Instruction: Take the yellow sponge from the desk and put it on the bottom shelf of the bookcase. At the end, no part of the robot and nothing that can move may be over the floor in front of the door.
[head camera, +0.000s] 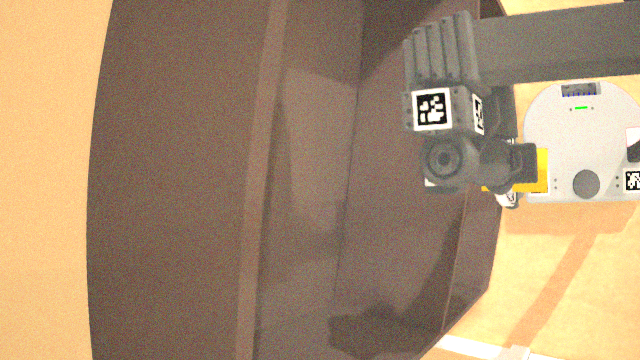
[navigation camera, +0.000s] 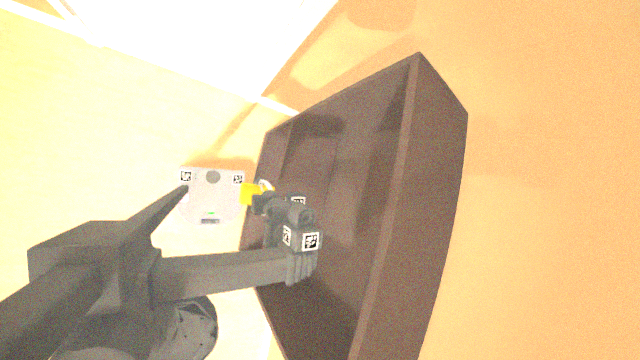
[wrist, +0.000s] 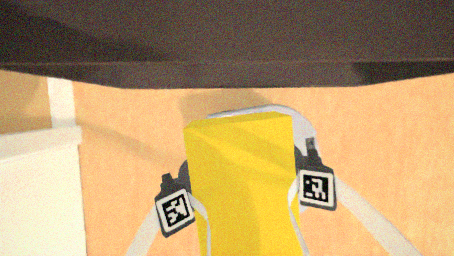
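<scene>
The yellow sponge is held off the floor, outside the bookcase's edge. My gripper is shut on it, with one finger against each side in the wrist view. In the head and navigation views the wrist hides most of the fingers and part of the sponge. The dark brown bookcase is beside the wrist. In the wrist view its edge lies beyond the sponge, with floor showing between them. I cannot tell how high the sponge is against the bottom shelf.
The robot's pale base is on the floor close to the bookcase. The arm reaches across to the bookcase. A large white surface is nearby; I cannot tell whether it is the door. The desk cannot be made out.
</scene>
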